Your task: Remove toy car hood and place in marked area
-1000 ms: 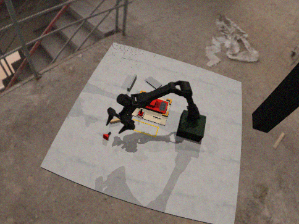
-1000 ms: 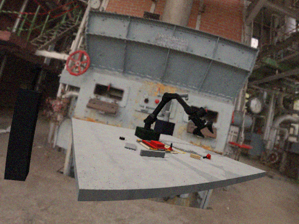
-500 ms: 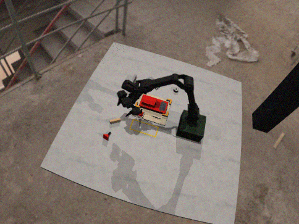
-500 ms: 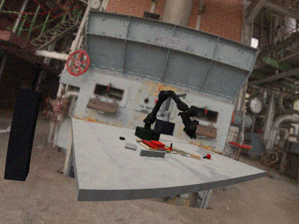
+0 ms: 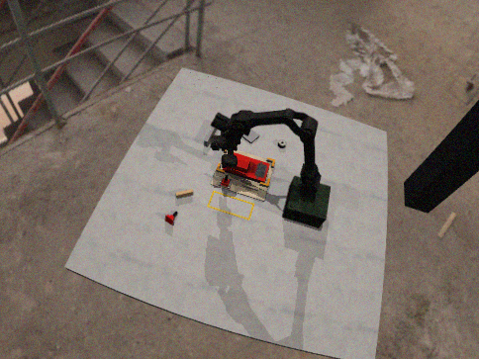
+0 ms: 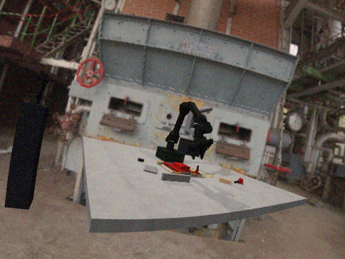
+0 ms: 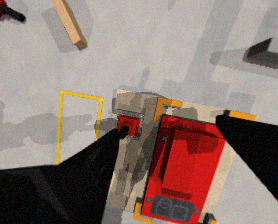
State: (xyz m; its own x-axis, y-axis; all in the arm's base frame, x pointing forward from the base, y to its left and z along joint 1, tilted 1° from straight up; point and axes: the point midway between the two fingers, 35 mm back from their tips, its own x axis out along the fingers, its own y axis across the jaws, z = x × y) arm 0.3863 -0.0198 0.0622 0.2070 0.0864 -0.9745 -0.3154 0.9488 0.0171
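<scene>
The red hood is 70 mm below my gripper tip, 70 mm behind it and 60 mm to the right of it. The rest, counted from my gripper tip: wooden block (170 mm to the left, 110 mm ahead, 90 mm below); grey bar (200 mm to the right, 110 mm ahead, 90 mm below).
</scene>
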